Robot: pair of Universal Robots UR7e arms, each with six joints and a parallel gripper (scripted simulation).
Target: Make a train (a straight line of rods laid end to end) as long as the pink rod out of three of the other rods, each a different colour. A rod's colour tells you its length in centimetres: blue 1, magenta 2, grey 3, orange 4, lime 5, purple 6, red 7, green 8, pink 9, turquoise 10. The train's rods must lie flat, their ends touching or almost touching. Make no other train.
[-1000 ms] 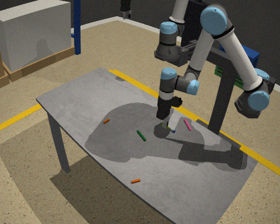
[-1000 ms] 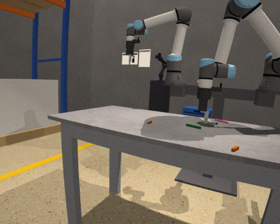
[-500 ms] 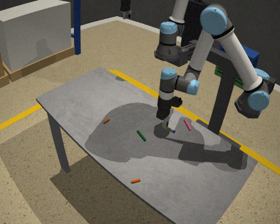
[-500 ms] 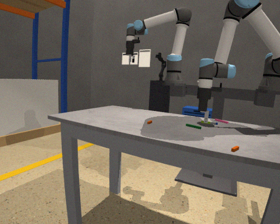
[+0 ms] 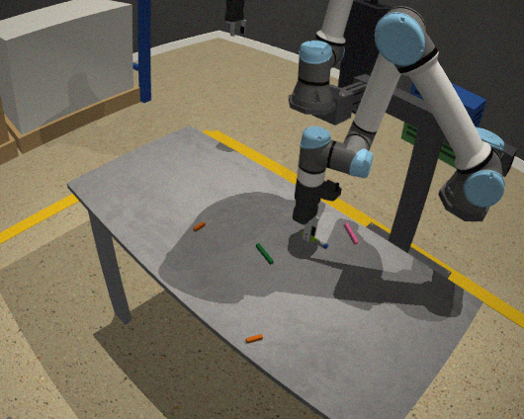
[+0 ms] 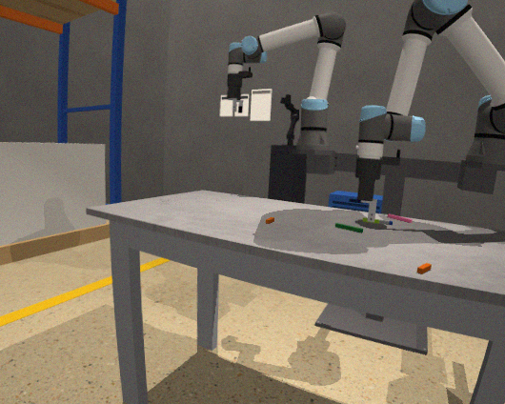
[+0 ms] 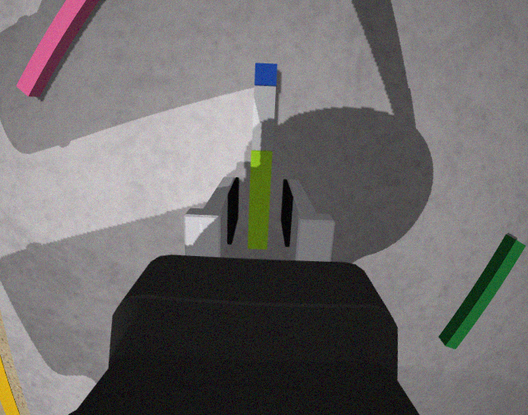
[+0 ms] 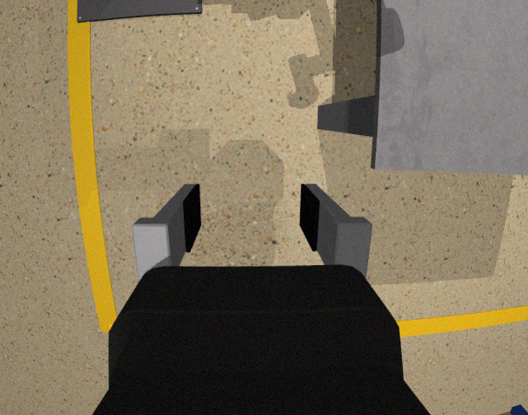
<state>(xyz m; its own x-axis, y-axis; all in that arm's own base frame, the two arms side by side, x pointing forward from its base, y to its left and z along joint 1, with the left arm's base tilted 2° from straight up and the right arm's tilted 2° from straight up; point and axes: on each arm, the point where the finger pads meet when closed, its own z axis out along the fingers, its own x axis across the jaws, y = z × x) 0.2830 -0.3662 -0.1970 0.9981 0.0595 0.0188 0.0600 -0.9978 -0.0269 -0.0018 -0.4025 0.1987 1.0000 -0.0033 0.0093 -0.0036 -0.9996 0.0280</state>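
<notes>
Now: left hand 20 mm above the lime rod. Also, from my left hand: pink rod: 120 mm behind, 60 mm to the left, 20 mm below; then blue rod: 10 mm behind, 60 mm to the left, 20 mm below; then grey rod: 10 mm behind, 40 mm to the left, 20 mm below.
</notes>
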